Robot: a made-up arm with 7 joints. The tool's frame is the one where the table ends. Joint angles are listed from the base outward.
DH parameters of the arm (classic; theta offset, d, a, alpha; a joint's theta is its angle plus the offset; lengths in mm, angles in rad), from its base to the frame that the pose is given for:
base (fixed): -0.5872 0 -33.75 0
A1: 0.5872 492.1 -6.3 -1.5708
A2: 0 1.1 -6.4 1.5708
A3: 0 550.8 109.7 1.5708
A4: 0 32.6 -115.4 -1.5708
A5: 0 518.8 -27.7 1.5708
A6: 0 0.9 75.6 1.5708
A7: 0 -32.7 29.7 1.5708
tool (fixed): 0 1.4 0 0
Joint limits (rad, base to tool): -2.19..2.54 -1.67..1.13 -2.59..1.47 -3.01..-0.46 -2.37..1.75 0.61..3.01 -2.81..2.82
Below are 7 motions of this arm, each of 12 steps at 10 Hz.
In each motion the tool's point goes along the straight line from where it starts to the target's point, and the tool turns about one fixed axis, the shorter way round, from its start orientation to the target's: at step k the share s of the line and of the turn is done. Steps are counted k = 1, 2, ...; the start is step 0. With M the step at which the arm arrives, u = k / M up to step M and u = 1 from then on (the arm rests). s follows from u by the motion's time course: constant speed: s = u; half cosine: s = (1 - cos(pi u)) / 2; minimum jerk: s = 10 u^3 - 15 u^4 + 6 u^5.
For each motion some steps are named. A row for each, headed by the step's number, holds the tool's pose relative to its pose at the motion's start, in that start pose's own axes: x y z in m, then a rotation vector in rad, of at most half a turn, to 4 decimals.
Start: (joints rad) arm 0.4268 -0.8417 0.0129 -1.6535 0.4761 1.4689 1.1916
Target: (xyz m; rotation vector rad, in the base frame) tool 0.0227 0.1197 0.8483 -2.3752 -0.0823 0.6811
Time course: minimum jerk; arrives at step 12
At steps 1, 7, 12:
1: -0.0001 0.0028 -0.0016 -0.0086 -0.0044 0.0021
7: -0.0085 0.3629 -0.2059 -1.1016 -0.5613 0.2681
12: -0.0131 0.5554 -0.3152 -1.6860 -0.8591 0.4103

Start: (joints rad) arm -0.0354 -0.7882 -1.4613 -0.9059 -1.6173 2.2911 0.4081
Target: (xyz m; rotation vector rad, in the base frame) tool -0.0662 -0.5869 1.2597 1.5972 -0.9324 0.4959
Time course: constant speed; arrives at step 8
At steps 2, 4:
2: -0.0070 -0.0996 0.1185 -0.1882 -0.0682 -0.1663
4: -0.0139 -0.1992 0.2370 -0.3763 -0.1364 -0.3326

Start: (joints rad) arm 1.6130 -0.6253 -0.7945 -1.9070 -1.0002 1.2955 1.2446
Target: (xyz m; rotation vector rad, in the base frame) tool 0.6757 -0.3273 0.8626 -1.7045 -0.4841 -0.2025
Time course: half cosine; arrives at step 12
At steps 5, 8, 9, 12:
5: 0.0566 0.2009 -0.0767 0.1396 -0.2127 -0.0286
8: 0.1146 0.4066 -0.1552 0.2824 -0.4305 -0.0579
9: 0.1304 0.4627 -0.1766 0.3214 -0.4900 -0.0659
12: 0.1528 0.5421 -0.2069 0.3766 -0.5741 -0.0773

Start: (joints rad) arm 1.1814 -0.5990 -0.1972 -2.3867 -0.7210 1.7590 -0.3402
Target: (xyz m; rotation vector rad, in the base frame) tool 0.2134 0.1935 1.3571 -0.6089 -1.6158 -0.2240
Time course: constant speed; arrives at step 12
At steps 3, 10, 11, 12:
3: -0.0577 -0.0564 -0.0395 0.0157 0.1695 -0.3552
10: -0.1924 -0.1881 -0.1316 0.0524 0.5651 -1.1840
11: -0.2117 -0.2070 -0.1447 0.0577 0.6216 -1.3024
12: -0.2309 -0.2258 -0.1579 0.0629 0.6781 -1.4208

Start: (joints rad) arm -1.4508 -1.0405 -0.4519 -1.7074 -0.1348 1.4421 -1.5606
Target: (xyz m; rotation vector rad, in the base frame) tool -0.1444 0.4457 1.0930 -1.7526 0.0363 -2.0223
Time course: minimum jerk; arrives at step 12
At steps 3, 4, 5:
3: 0.0071 0.0057 0.0433 -0.0049 0.1191 -0.0595
4: 0.0144 0.0116 0.0878 -0.0100 0.2415 -0.1206
5: 0.0238 0.0191 0.1450 -0.0165 0.3989 -0.1991

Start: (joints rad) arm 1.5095 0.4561 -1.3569 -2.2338 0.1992 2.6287 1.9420
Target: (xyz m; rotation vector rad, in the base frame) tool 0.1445 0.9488 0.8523 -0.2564 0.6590 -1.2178
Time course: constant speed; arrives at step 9
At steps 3, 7, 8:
3: -0.1837 -0.1323 -0.1979 0.1644 -0.0295 0.2386
7: -0.4286 -0.3088 -0.4618 0.3835 -0.0689 0.5568
8: -0.4899 -0.3529 -0.5278 0.4383 -0.0787 0.6363

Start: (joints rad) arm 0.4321 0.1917 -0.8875 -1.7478 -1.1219 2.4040 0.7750
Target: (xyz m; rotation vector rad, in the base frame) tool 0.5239 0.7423 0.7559 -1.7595 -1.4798 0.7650
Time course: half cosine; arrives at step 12
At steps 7, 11, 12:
7: -0.2375 -0.4740 0.3176 0.5261 -0.8914 -0.4130
11: -0.3709 -0.7402 0.4959 0.8216 -1.3922 -0.6449
12: -0.3773 -0.7530 0.5045 0.8358 -1.4163 -0.6561

